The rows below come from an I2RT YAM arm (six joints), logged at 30 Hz.
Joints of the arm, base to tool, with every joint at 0 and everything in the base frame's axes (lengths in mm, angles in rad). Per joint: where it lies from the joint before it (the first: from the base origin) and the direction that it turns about. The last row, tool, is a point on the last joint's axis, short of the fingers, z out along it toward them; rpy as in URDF.
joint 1: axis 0 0 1 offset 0.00 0.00 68.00
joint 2: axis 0 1 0 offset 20.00 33.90 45.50
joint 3: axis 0 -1 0 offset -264.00 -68.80 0.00
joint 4: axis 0 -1 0 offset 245.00 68.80 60.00
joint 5: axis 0 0 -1 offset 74.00 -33.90 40.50
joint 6: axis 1 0 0 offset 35.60 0.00 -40.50
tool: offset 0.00 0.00 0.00 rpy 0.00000 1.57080 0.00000
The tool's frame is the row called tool.
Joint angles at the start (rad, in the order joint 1, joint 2, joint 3, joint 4, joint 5, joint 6):
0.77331, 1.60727, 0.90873, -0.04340, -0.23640, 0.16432
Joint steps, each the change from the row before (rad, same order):
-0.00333, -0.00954, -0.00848, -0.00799, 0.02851, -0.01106
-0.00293, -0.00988, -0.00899, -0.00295, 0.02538, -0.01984
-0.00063, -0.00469, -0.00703, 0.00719, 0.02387, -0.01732
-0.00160, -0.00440, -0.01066, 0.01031, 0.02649, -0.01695
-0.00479, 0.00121, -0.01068, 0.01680, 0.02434, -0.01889
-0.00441, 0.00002, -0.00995, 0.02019, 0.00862, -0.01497
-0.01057, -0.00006, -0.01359, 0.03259, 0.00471, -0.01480
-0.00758, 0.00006, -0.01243, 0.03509, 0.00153, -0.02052
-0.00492, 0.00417, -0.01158, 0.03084, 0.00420, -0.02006
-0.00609, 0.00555, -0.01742, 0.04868, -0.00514, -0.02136
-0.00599, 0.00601, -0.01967, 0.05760, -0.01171, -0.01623
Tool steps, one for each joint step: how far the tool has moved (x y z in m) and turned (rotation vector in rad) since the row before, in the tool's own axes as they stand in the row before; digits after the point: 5 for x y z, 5 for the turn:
0.00183, -0.00196, -0.00219, 0.03156, 0.00129, -0.00733
0.00149, -0.00169, -0.00217, 0.02748, -0.00231, -0.01748
0.00073, -0.00103, -0.00078, 0.02354, -0.00784, -0.01772
0.00167, -0.00160, -0.00050, 0.02706, -0.00711, -0.01646
0.00186, -0.00276, 0.00082, 0.02730, -0.00774, -0.01627
0.00115, -0.00191, 0.00048, 0.01111, -0.01131, -0.01309
0.00099, -0.00375, 0.00042, 0.01152, -0.02034, -0.00973
0.00046, -0.00261, 0.00039, 0.00642, -0.02323, -0.01779
0.00152, -0.00194, 0.00135, 0.00773, -0.01546, -0.01836
0.00201, -0.00199, 0.00170, -0.00030, -0.02594, -0.02000
0.00205, -0.00168, 0.00157, -0.00623, -0.03224, -0.01590

